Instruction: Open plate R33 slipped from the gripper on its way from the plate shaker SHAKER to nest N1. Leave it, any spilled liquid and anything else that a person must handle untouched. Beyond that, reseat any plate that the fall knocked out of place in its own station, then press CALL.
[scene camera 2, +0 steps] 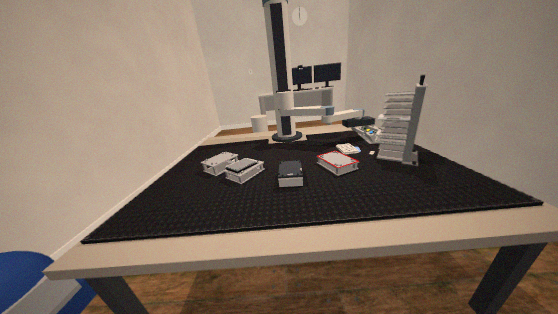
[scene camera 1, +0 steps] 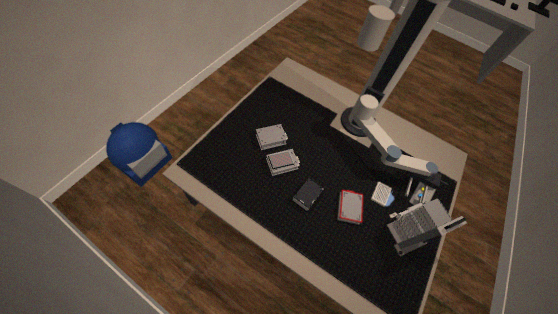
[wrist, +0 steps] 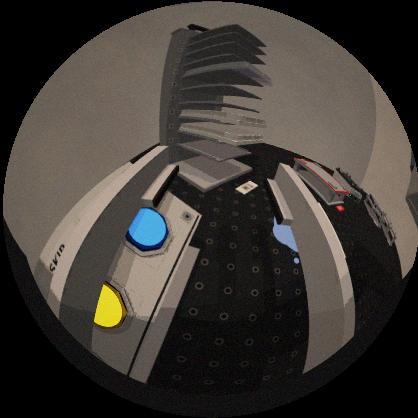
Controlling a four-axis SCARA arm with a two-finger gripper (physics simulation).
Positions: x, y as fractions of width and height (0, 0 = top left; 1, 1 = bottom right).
Labels:
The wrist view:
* my gripper: 0.53, 0.39
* button panel: 0.36, 0.68, touched by my gripper

